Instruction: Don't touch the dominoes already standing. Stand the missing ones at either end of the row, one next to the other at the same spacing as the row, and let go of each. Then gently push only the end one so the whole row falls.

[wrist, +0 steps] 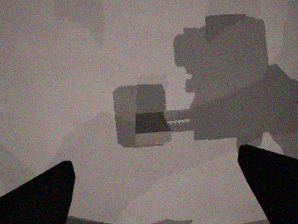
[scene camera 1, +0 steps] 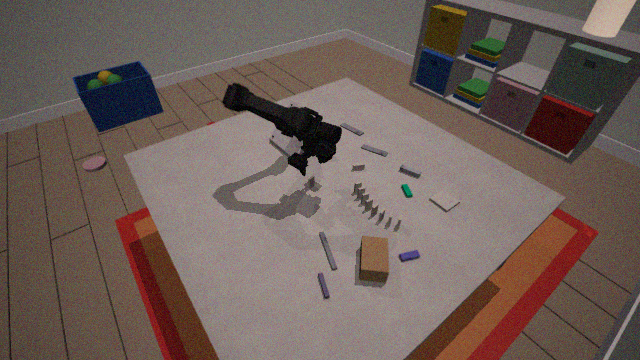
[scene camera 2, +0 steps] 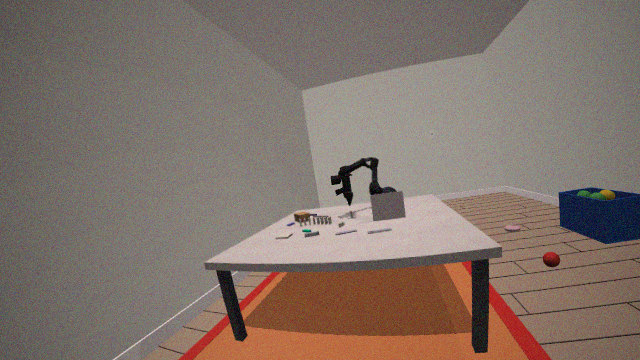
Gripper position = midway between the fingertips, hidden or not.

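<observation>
The gripper (scene camera 1: pixel 312 169) is open and it's holding nothing; you'd find the gripper in the wrist view (wrist: pixel 159 164) too. There's a domino (wrist: pixel 151 128), and there's also a brown box (scene camera 1: pixel 374 252), though in the wrist view that box is out of frame.
</observation>
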